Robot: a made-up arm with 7 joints. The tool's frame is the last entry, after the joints. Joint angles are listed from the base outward.
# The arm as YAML. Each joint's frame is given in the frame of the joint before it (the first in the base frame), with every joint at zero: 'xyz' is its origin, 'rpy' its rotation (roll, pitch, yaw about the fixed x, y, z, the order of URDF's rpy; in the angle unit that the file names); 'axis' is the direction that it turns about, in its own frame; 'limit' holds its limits. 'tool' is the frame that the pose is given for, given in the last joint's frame.
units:
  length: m
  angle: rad
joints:
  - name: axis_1
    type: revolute
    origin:
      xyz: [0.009, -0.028, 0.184]
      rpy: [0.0, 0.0, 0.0]
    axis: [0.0, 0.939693, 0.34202]
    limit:
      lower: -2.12
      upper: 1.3
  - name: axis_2
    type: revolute
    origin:
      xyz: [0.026, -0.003, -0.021]
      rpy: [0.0, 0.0, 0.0]
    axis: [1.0, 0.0, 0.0]
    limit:
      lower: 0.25
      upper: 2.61
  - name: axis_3
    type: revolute
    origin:
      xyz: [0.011, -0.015, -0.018]
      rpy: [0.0, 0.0, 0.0]
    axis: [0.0, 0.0, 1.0]
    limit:
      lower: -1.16
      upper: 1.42
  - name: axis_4
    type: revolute
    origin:
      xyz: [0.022, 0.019, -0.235]
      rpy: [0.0, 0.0, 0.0]
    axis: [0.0, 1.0, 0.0]
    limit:
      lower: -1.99
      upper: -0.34
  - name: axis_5
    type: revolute
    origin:
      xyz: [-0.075, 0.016, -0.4]
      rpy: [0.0, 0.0, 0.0]
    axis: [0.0, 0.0, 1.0]
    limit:
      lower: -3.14
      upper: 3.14
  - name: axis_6
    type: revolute
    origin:
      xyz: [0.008, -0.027, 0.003]
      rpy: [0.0, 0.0, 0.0]
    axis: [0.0, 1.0, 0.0]
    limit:
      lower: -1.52
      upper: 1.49
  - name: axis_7
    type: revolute
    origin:
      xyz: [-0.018, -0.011, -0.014]
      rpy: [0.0, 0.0, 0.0]
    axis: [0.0, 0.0, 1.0]
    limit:
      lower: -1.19
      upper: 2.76
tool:
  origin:
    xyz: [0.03, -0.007, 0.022]
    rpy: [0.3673, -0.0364, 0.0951]
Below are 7 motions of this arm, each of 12 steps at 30 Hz.
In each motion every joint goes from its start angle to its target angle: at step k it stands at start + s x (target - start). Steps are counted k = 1, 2, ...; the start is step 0. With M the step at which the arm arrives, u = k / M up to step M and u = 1 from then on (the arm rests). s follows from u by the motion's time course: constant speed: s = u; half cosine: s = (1 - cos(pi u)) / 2; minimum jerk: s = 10 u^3 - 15 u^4 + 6 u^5.
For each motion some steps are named. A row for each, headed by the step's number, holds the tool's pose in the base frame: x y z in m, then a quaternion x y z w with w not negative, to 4 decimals.
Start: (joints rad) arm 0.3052 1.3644 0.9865 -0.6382 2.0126 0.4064 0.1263
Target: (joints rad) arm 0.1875 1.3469 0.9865 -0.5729 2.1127 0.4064 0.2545
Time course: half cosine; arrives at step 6
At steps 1, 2, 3, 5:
1: 0.0535 0.6053 0.2218 -0.0893 -0.5875 0.7367 0.3227
2: 0.0524 0.6070 0.2169 -0.1155 -0.5843 0.7426 0.3061
3: 0.0514 0.6092 0.2100 -0.1513 -0.5789 0.7495 0.2832
5: 0.0509 0.6125 0.1973 -0.2130 -0.5667 0.7579 0.2429

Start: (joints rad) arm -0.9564 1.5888 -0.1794 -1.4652 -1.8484 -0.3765 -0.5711
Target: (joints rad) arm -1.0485 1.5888 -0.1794 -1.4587 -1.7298 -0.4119 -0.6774
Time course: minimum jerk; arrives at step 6
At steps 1, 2, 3, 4, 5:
1: 0.4194 0.2481 0.5402 -0.7111 -0.1729 0.5672 0.3778
2: 0.4162 0.2467 0.5459 -0.7137 -0.1711 0.5626 0.3806
3: 0.4106 0.2443 0.5553 -0.7179 -0.1681 0.5548 0.3855
4: 0.4048 0.2419 0.5646 -0.7220 -0.1652 0.5465 0.3907
5: 0.4012 0.2404 0.5701 -0.7245 -0.1634 0.5414 0.3940

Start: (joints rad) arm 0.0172 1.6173 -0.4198 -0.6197 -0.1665 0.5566 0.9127
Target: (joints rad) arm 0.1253 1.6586 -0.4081 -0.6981 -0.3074 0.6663 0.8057
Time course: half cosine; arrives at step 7
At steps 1, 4, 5, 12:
1: 0.2298 0.5822 0.1030 0.8287 -0.1774 0.1267 0.5154
4: 0.2261 0.5820 0.0962 0.8598 -0.1311 0.0543 0.4906
5: 0.2248 0.5819 0.0936 0.8691 -0.1149 0.0284 0.4802
12: 0.2234 0.5818 0.0912 0.8771 -0.0999 0.0042 0.4697

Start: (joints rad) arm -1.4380 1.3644 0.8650 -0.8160 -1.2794 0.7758 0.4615
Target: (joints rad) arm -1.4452 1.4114 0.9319 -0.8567 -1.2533 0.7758 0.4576
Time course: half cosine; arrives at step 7
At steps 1, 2, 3, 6, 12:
1: 0.2156 0.4707 0.5430 0.5789 -0.4149 0.6770 0.1853
2: 0.2084 0.4718 0.5441 0.5744 -0.4151 0.6820 0.1807
3: 0.1978 0.4733 0.5457 0.5677 -0.4154 0.6891 0.1741
6: 0.1679 0.4769 0.5491 0.5488 -0.4161 0.7083 0.1550
12: 0.1653 0.4772 0.5493 0.5472 -0.4161 0.7099 0.1533

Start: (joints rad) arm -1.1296 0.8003 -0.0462 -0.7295 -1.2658 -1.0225 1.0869
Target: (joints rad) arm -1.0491 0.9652 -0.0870 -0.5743 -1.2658 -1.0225 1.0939
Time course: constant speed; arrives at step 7
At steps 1, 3, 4, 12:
1: 0.6188 0.2332 0.2559 0.1284 -0.7809 -0.3847 0.4752
3: 0.6055 0.2679 0.2418 0.1488 -0.7622 -0.3751 0.5061
4: 0.5977 0.2851 0.2353 0.1591 -0.7525 -0.3699 0.5211
12: 0.5701 0.3356 0.2178 0.1901 -0.7218 -0.3525 0.5645

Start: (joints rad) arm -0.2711 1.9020 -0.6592 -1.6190 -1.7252 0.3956 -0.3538
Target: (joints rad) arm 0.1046 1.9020 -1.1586 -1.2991 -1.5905 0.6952 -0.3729
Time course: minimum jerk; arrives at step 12
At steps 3, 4, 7, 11, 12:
3: 0.4356 0.3830 0.1197 -0.5708 -0.0937 0.7217 0.3802
4: 0.4129 0.4073 0.0910 -0.5501 -0.1011 0.7443 0.3649
7: 0.2874 0.4953 0.0031 -0.4503 -0.1433 0.8236 0.3136
11: 0.1710 0.5459 -0.0233 -0.3598 -0.1825 0.8673 0.2917
12: 0.1693 0.5465 -0.0234 -0.3583 -0.1831 0.8678 0.2915

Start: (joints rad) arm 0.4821 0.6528 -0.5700 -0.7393 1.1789 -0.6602 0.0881
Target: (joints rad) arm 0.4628 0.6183 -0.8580 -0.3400 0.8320 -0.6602 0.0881
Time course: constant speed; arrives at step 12
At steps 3, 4, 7, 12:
3: -0.0637 0.2276 -0.4139 0.3029 -0.3316 0.2929 0.8441
4: -0.0765 0.2289 -0.4134 0.3065 -0.3203 0.2688 0.8551
7: -0.1132 0.2349 -0.4085 0.3139 -0.2850 0.1944 0.8846
12: -0.1674 0.2520 -0.3894 0.3159 -0.2224 0.0649 0.9201

